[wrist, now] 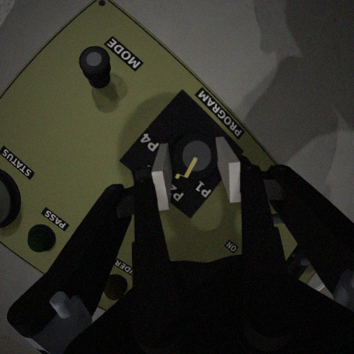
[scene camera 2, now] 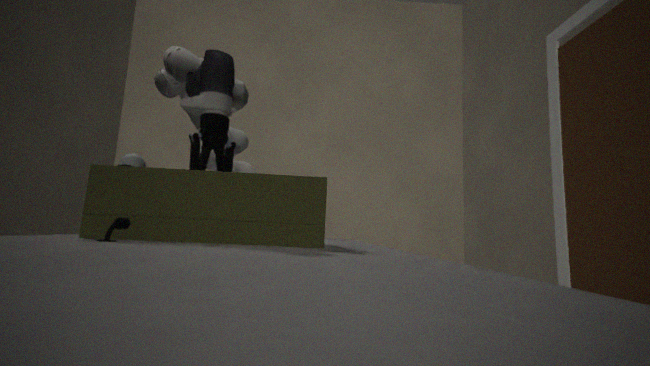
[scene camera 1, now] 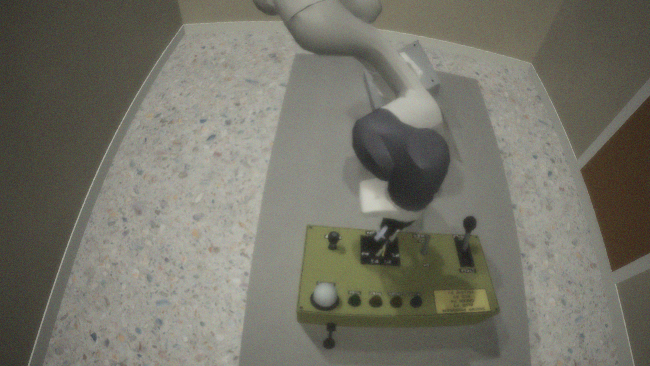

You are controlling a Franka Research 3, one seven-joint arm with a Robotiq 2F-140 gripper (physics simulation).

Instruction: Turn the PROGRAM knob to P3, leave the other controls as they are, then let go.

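The PROGRAM knob [wrist: 204, 150] is a round dark knob with a yellow pointer, on a black plate [scene camera 1: 366, 244] [wrist: 182, 107] of the green panel [scene camera 1: 390, 280] [scene camera 2: 205, 207] [wrist: 60, 115]. In the wrist view the pointer slants down-left, near the partly covered P2 label; its exact alignment is hard to tell. P1 and P4 show, while P3 is hidden behind the left finger. My gripper [scene camera 1: 384, 245] [scene camera 2: 211, 168] [wrist: 193, 154] is shut on the PROGRAM knob, a pale pad on either side of it.
The MODE knob [scene camera 1: 333, 237] [wrist: 95, 62] stands near a panel corner. A toggle [scene camera 1: 425, 245] and a tall black-knobbed lever [scene camera 1: 469, 225] stand across from it. A white STATUS dome [scene camera 1: 325, 295] and several small lamps line the other edge. A black crank [scene camera 1: 329, 336] [scene camera 2: 120, 223] stands outside the panel.
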